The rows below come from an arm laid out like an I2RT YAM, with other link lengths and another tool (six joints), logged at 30 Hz.
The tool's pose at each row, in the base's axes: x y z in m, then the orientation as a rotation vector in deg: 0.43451 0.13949 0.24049 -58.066 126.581 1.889; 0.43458 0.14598 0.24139 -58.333 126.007 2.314; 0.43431 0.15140 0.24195 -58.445 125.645 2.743; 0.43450 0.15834 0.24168 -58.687 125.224 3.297; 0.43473 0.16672 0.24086 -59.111 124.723 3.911; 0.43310 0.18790 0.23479 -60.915 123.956 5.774; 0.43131 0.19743 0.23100 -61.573 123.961 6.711; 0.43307 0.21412 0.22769 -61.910 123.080 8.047; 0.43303 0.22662 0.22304 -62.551 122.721 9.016; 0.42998 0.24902 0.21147 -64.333 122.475 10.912; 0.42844 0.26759 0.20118 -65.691 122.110 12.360; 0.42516 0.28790 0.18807 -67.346 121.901 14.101; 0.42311 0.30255 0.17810 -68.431 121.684 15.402; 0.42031 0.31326 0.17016 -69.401 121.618 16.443; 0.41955 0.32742 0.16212 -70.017 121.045 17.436
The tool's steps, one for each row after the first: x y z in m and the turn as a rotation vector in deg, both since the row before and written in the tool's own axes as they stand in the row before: -0.00484 0.00423 0.00126 -0.234 -0.548 -0.239; -0.00378 0.00378 0.00106 -0.233 -0.408 -0.070; -0.00447 0.00471 0.00247 -0.354 -0.457 -0.140; -0.00508 0.00578 0.00343 -0.449 -0.488 -0.267; -0.00940 0.01698 0.01056 -1.782 -0.649 -0.897; -0.00320 0.00842 0.00522 -0.896 -0.058 -0.156; -0.00970 0.01030 0.00962 -0.808 -1.027 -0.156; -0.00523 0.00904 0.00829 -0.828 -0.368 -0.260; -0.00611 0.01882 0.01592 -1.962 -0.131 -0.664; -0.00513 0.01445 0.01476 -1.460 -0.227 -0.569; -0.00392 0.01691 0.01715 -1.824 -0.047 -0.601; -0.00272 0.01159 0.01329 -1.286 -0.126 -0.380; -0.00115 0.00940 0.00980 -1.100 0.038 -0.316; -0.00420 0.00940 0.01264 -0.799 -0.492 -0.340
